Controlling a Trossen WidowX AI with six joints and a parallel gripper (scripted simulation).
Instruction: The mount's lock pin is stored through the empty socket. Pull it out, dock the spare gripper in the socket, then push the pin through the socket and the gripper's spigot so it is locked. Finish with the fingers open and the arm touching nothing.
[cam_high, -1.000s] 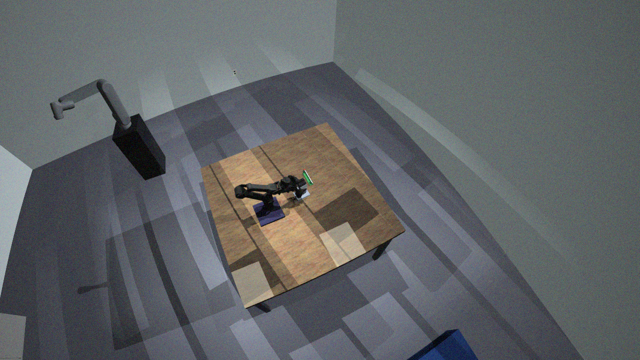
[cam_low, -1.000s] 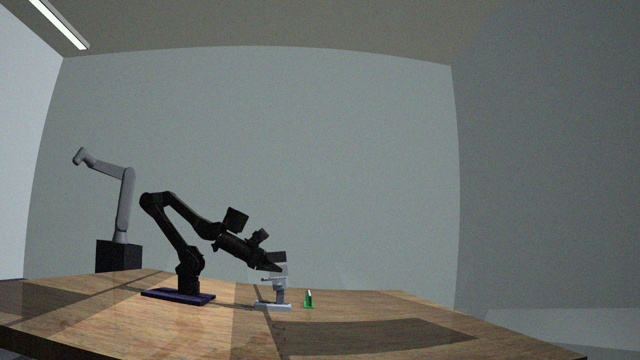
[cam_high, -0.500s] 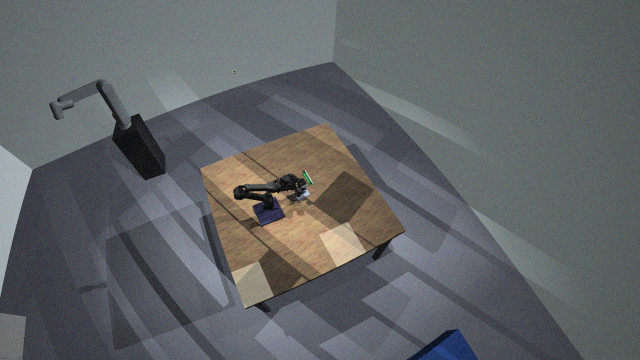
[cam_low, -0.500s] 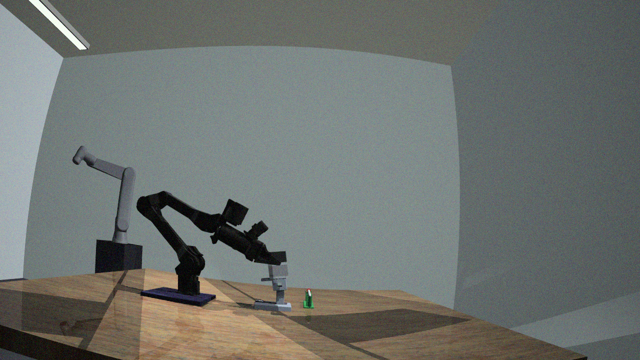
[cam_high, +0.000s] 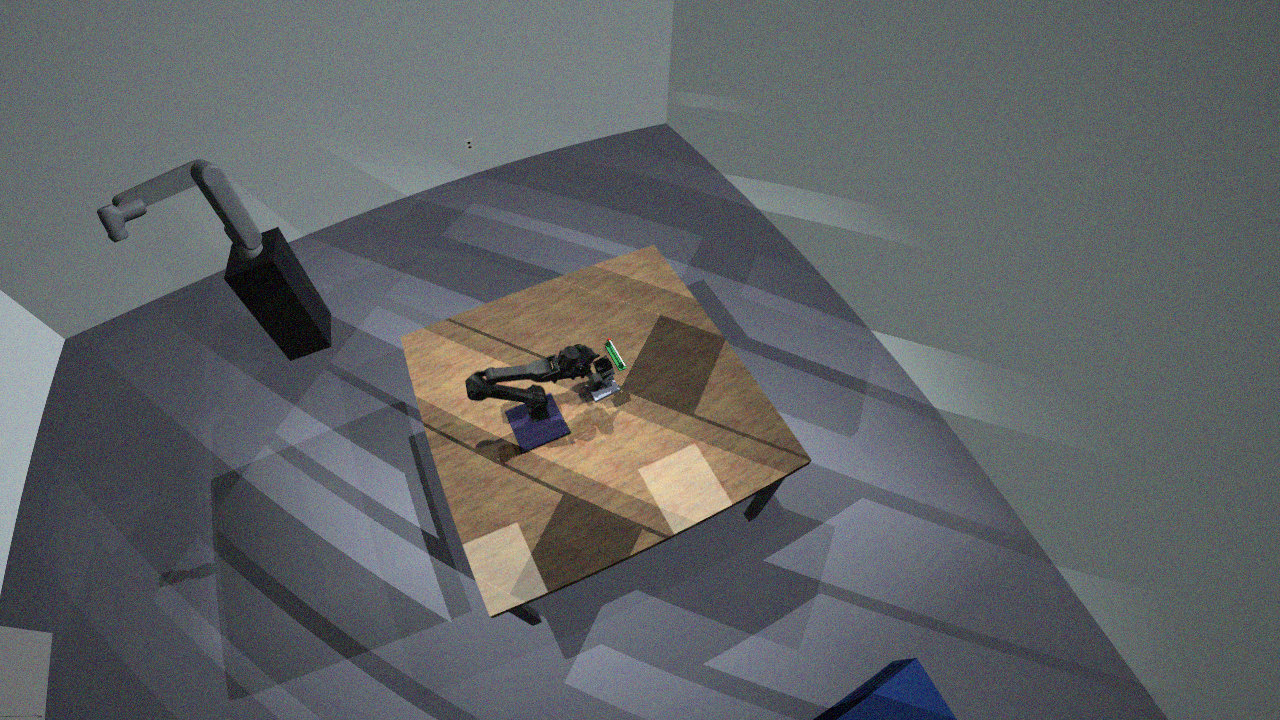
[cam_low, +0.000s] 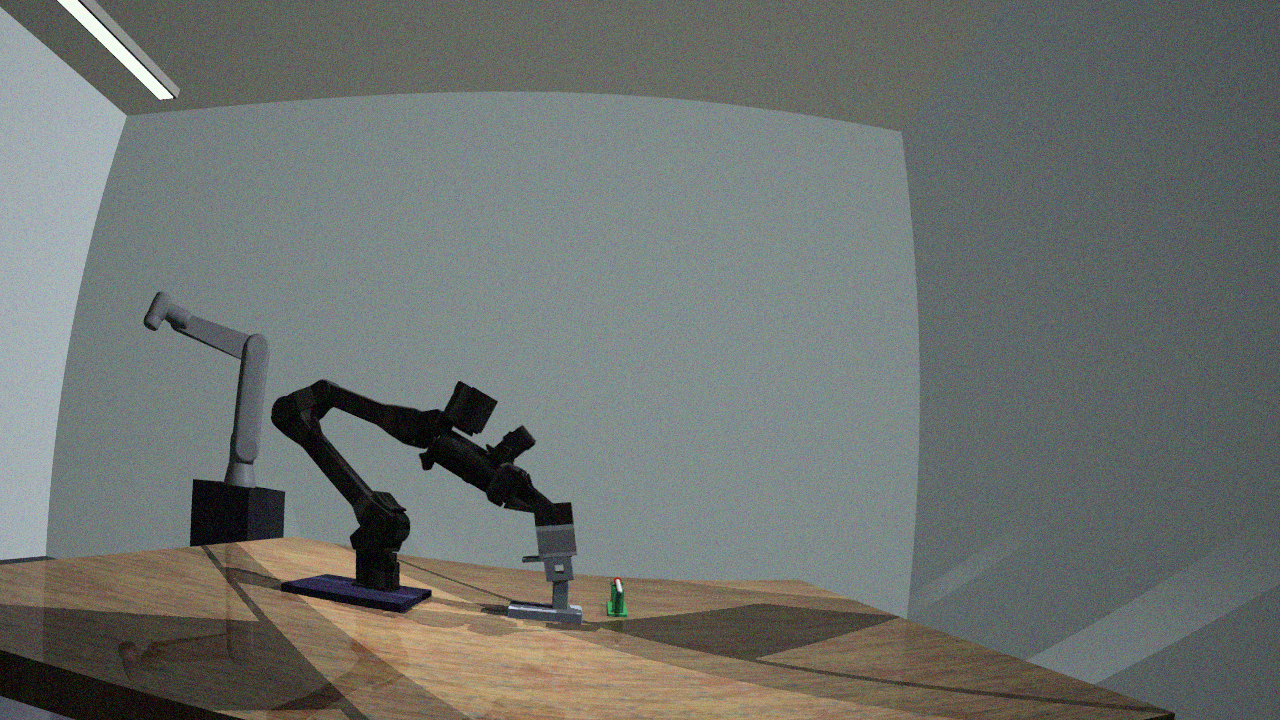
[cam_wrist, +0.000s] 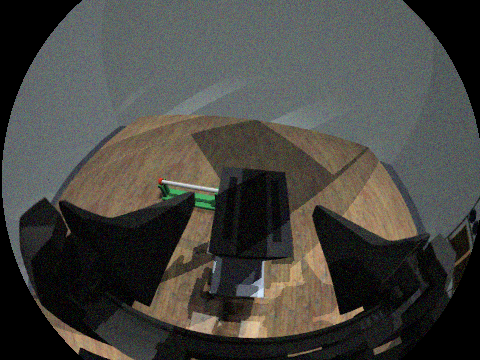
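The spare gripper is 40 mm below my gripper tip. The rest, counted from my gripper tip: green pin cradle: 140 mm below, 130 mm to the left, 90 mm ahead; then grey mount: 120 mm below, 10 mm behind.
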